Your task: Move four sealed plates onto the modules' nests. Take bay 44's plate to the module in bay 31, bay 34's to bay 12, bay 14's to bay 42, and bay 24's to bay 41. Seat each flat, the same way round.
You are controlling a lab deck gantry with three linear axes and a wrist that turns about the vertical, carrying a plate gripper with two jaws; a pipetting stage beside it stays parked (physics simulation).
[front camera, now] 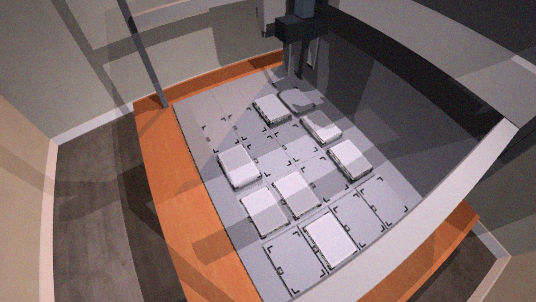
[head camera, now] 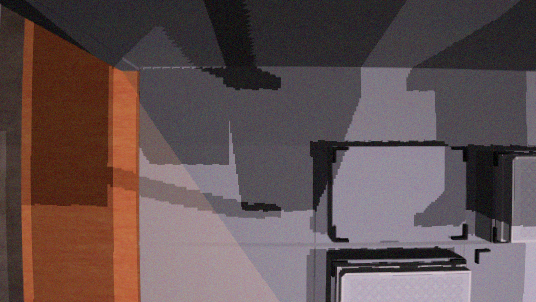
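Pixels of known places: gripper, fingertip midpoint: (front camera: 298, 70); robot's base at its link origin: (front camera: 203, 127).
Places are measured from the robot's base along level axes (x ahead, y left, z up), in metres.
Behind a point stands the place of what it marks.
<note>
My gripper (front camera: 294, 75) {x 0.064, y 0.364, z 0.159 m} hangs at the back of the deck, beyond bay 41. Its jaws stand apart, open, with no plate between them; the jaws cannot be made out in the head view. Bay 24's white sealed plate (front camera: 330, 240) {x 0.559, y 0.146, z 0.029 m} lies flat in its bay near the front. The module nest in bay 41 (front camera: 296, 100) {x 0.069, y 0.366, z 0.019 m} (head camera: 387, 192) {x 0.051, y 0.369, z 0.019 m} holds no plate. A plate (front camera: 327, 129) {x 0.257, y 0.366, z 0.033 m} (head camera: 526, 192) {x 0.180, y 0.371, z 0.033 m} sits on bay 42's module. Another plate (front camera: 272, 108) {x 0.076, y 0.253, z 0.033 m} (head camera: 405, 287) {x 0.062, y 0.283, z 0.033 m} sits on bay 31's module, and one more plate (front camera: 239, 165) {x 0.238, y 0.044, z 0.033 m} sits on bay 12's module.
Other plates stand in bay 43 (front camera: 350, 157) {x 0.387, y 0.359, z 0.033 m}, bay 23 (front camera: 297, 194) {x 0.398, y 0.149, z 0.014 m} and bay 13 (front camera: 265, 211) {x 0.397, y 0.044, z 0.014 m}. A pale beam (front camera: 425, 207) {x 0.613, y 0.128, z 0.400 m} crosses the front right. A thin post (front camera: 145, 57) {x -0.207, y -0.101, z 0.239 m} rises at the back left. An orange border (front camera: 172, 200) {x 0.223, y -0.190, z -0.010 m} (head camera: 125, 200) {x -0.225, y 0.354, z -0.010 m} edges the deck.
</note>
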